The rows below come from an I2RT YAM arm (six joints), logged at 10 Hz.
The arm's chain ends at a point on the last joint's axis. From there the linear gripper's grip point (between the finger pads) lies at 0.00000 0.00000 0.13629 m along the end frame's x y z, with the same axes.
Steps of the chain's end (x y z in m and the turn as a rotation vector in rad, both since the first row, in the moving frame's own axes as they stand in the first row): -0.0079 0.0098 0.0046 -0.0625 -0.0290 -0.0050; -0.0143 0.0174 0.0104 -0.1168 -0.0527 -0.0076; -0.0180 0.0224 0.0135 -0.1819 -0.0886 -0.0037; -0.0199 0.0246 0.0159 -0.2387 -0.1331 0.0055; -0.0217 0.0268 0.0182 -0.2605 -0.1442 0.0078; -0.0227 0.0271 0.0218 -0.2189 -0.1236 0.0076; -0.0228 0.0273 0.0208 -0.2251 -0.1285 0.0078; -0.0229 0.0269 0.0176 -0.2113 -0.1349 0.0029; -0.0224 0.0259 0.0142 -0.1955 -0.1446 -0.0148; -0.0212 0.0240 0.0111 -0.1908 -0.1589 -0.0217
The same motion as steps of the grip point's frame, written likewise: -0.0118 0.0183 0.0043 -0.0625 -0.0290 -0.0050; -0.0214 0.0333 0.0093 -0.1168 -0.0527 -0.0076; -0.0299 0.0470 0.0107 -0.1819 -0.0886 -0.0037; -0.0379 0.0567 0.0108 -0.2387 -0.1331 0.0055; -0.0412 0.0617 0.0122 -0.2605 -0.1442 0.0078; -0.0395 0.0566 0.0175 -0.2189 -0.1236 0.0076; -0.0402 0.0576 0.0162 -0.2251 -0.1285 0.0078; -0.0411 0.0554 0.0133 -0.2113 -0.1349 0.0029; -0.0417 0.0524 0.0102 -0.1955 -0.1446 -0.0148; -0.0424 0.0500 0.0069 -0.1908 -0.1589 -0.0217
